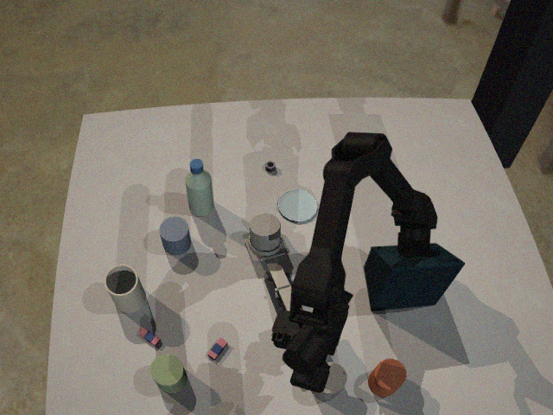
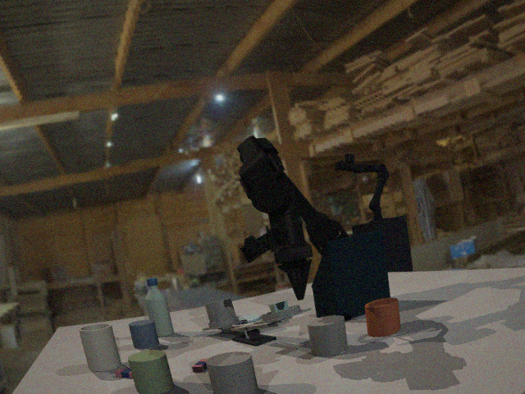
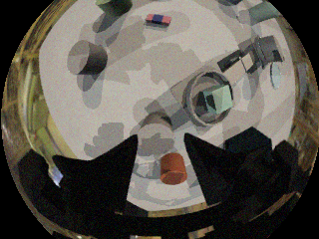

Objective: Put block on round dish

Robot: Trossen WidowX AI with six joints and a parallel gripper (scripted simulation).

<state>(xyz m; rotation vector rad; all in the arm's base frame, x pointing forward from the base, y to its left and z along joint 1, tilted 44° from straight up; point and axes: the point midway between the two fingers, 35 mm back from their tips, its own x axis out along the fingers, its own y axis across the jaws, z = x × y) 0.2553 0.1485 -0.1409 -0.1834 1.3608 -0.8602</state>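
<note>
Right now the pale green block is 80 mm to the right of my gripper tip, 30 mm below it and 10 mm ahead of it. Also, from my gripper tip: pale blue round dish (450 mm to the right, 110 mm below, 40 mm behind); small balance (210 mm to the right, 90 mm below, 40 mm ahead); orange cylinder (180 mm behind, 80 mm below, 40 mm to the left).
</note>
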